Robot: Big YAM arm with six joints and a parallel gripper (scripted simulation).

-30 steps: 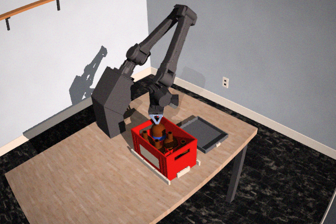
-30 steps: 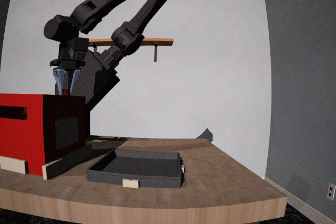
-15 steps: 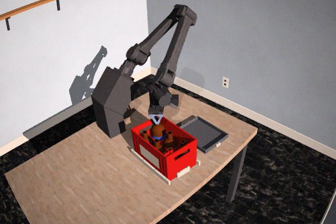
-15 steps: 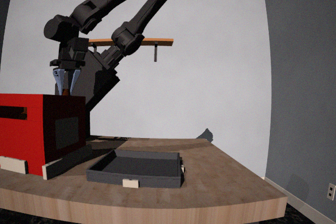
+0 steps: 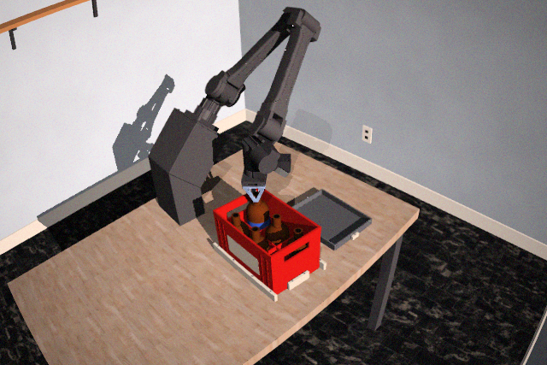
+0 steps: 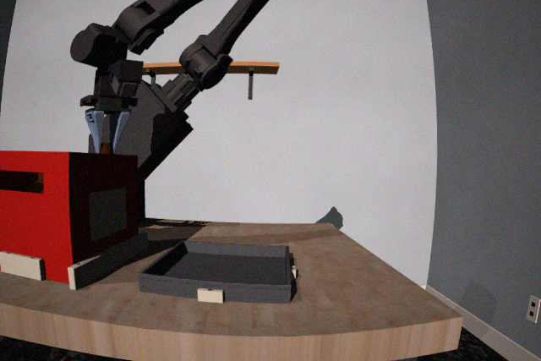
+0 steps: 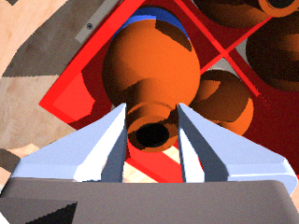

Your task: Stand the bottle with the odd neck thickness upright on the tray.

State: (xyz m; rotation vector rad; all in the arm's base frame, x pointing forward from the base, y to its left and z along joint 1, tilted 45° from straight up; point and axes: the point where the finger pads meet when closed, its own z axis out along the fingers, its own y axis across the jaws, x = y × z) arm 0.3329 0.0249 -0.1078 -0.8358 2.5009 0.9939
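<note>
The red crate lies 90 mm ahead of my hand, 50 mm to the right of it and 100 mm below it. Round my hand: dark grey tray: 100 mm ahead, 220 mm to the left, 170 mm below.
</note>
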